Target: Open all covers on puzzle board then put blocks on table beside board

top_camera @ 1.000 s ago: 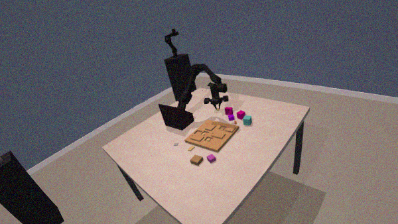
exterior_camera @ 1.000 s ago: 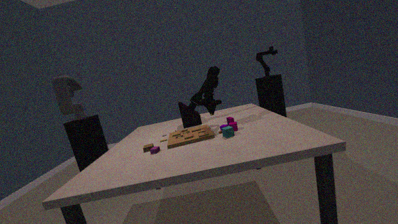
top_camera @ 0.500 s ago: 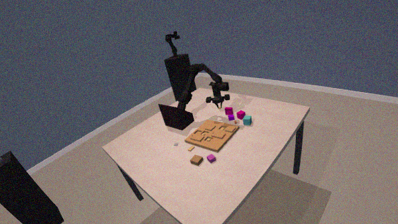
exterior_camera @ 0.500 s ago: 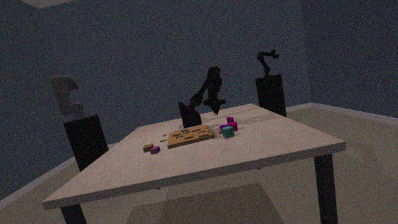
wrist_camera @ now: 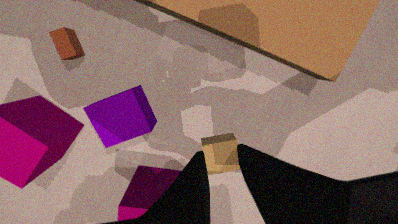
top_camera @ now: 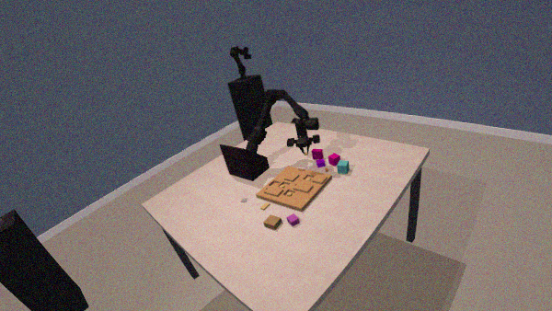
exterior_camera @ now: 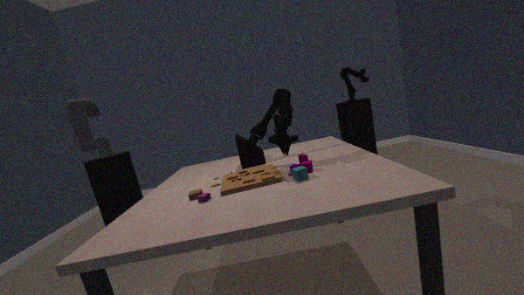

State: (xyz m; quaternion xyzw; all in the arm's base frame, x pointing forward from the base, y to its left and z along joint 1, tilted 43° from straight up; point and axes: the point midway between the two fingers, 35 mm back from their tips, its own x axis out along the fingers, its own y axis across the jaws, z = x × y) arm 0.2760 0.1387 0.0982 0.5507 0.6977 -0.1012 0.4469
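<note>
Now: gripper tip 14 cm short of the small orange block, 7 cm above it and 2 cm to the left of it. Round my gripper tip: magenta block: 15 cm ahead, 7 cm to the left, 5 cm below; tiny grey block: 42 cm to the right, 14 cm behind, 8 cm below; teal block: 23 cm ahead, 5 cm below, 1 cm to the left.
</note>
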